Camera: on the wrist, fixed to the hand. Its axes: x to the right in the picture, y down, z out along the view.
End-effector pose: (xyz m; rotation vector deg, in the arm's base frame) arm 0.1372 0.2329 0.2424 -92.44 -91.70 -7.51
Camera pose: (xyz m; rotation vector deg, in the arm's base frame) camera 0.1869 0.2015 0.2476 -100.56 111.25 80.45
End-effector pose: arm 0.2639 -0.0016 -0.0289 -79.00 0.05 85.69
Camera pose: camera 0.2708 -0.0532 -0.0566 -7.77 -82.34 -68.13
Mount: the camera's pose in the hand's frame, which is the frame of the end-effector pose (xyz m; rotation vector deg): -0.0124 0.0353 -0.0456 -13.26 1.08 -176.56
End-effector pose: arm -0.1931 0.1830 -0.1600 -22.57 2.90 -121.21
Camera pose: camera -0.1718 0.1686 -0.2131 6.61 11.10 59.45
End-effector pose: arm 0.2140 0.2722 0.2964 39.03 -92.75 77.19
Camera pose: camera 0.2027 0.3234 0.2693 83.37 29.42 -64.25
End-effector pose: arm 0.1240 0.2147 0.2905 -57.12 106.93 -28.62
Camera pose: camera 0.0721 0.2423 0.2951 126.62 57.99 65.48
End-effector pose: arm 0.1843 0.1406 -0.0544 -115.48 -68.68 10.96
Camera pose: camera 0.2237 0.0969 -0.0497 74.15 -142.12 -74.47
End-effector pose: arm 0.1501 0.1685 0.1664 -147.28 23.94 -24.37
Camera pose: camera 0.1145 0.1246 0.1832 30.85 146.26 39.01
